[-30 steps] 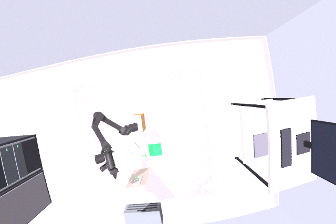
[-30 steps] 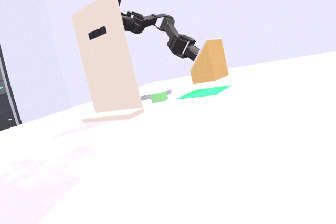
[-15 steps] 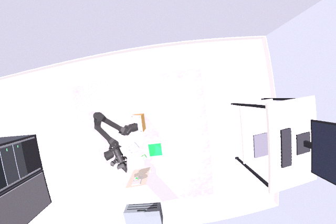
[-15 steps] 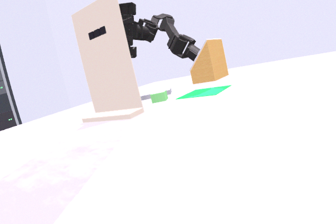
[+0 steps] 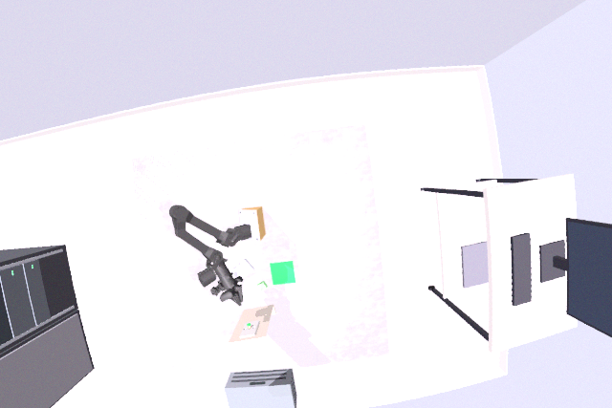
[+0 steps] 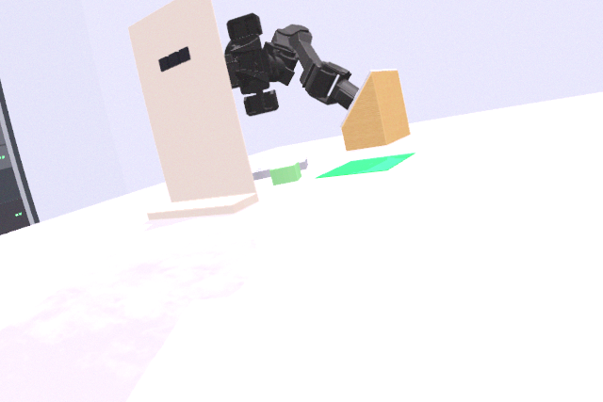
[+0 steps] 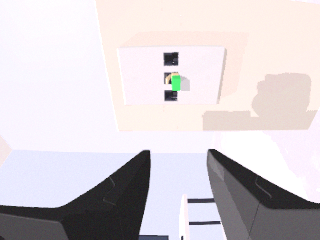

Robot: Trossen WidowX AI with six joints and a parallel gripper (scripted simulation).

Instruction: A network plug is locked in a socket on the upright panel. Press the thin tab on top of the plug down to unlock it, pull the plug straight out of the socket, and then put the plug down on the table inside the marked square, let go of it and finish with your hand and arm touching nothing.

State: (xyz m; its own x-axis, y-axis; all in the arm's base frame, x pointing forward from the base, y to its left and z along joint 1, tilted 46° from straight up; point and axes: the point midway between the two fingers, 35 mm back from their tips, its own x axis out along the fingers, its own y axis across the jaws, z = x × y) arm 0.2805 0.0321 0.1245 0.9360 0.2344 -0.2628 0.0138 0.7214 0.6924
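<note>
My gripper tip is now 12 cm short of the network plug and 2 cm to the right of it. From my gripper tip the other things lie so: marked green square: 21 cm below, 18 cm to the left, 5 cm behind; upright beige panel: 14 cm ahead, 8 cm below, 2 cm to the left.
</note>
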